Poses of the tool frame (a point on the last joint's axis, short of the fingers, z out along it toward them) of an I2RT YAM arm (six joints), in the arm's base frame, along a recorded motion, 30 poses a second.
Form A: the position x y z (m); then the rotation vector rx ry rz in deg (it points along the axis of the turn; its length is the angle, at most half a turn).
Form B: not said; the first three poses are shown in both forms.
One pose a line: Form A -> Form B
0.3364 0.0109 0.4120 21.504 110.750 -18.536 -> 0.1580 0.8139 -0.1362 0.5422 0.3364 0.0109 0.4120
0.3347 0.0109 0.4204 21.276 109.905 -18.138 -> 0.1568 0.8100 -0.1337 0.5490 0.3347 0.0109 0.4204
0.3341 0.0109 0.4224 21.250 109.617 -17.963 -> 0.1568 0.8087 -0.1325 0.5513 0.3341 0.0109 0.4224
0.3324 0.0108 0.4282 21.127 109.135 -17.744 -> 0.1561 0.8064 -0.1311 0.5551 0.3324 0.0108 0.4282
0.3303 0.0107 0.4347 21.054 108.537 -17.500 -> 0.1559 0.8036 -0.1296 0.5597 0.3303 0.0107 0.4347
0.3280 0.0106 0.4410 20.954 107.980 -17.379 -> 0.1554 0.8008 -0.1289 0.5638 0.3280 0.0106 0.4410
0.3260 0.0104 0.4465 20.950 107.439 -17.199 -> 0.1556 0.7982 -0.1278 0.5678 0.3260 0.0104 0.4465
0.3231 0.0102 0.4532 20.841 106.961 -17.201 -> 0.1551 0.7958 -0.1280 0.5713 0.3231 0.0102 0.4532
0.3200 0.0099 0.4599 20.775 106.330 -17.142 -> 0.1549 0.7926 -0.1278 0.5758 0.3200 0.0099 0.4599
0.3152 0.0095 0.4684 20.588 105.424 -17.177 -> 0.1539 0.7879 -0.1284 0.5823 0.3152 0.0095 0.4684
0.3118 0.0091 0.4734 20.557 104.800 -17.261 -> 0.1539 0.7846 -0.1292 0.5865 0.3118 0.0091 0.4734
